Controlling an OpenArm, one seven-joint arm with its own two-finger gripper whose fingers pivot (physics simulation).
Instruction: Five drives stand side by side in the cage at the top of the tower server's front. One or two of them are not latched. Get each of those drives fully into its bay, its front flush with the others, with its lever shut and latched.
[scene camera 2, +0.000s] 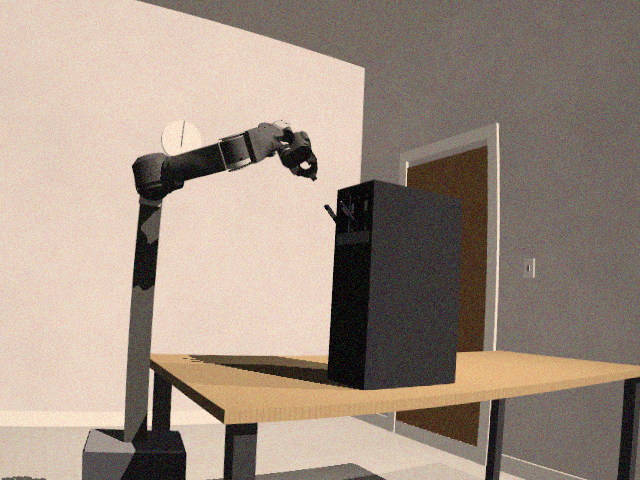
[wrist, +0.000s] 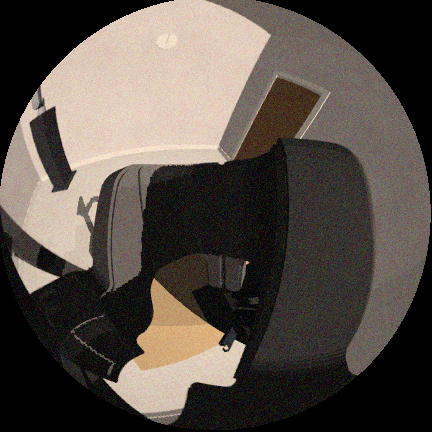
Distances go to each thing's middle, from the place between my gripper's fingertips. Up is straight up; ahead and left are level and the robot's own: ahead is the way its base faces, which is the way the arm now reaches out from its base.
Labels:
Right now the black tower server (scene camera 2: 395, 300) is 24 cm ahead of my hand, 9 cm to the right of it and 30 cm below it.

